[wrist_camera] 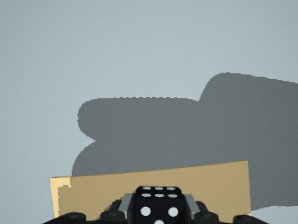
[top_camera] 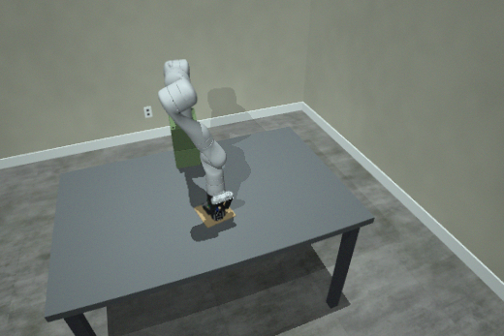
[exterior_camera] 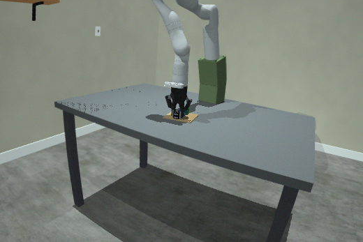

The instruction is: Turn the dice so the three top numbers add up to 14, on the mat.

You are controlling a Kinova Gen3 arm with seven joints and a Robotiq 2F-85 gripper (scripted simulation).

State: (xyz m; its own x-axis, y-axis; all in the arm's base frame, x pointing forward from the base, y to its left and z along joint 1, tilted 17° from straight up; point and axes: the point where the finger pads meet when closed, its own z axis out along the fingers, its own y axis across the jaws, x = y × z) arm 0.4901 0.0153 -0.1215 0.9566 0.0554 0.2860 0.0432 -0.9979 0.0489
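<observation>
Now: hand 1 cm above the black die. Also, from my hand: tan mat 4 cm behind, 2 cm below; then blue die 5 cm behind, 1 cm below; then green die 9 cm behind, 1 cm below.
</observation>
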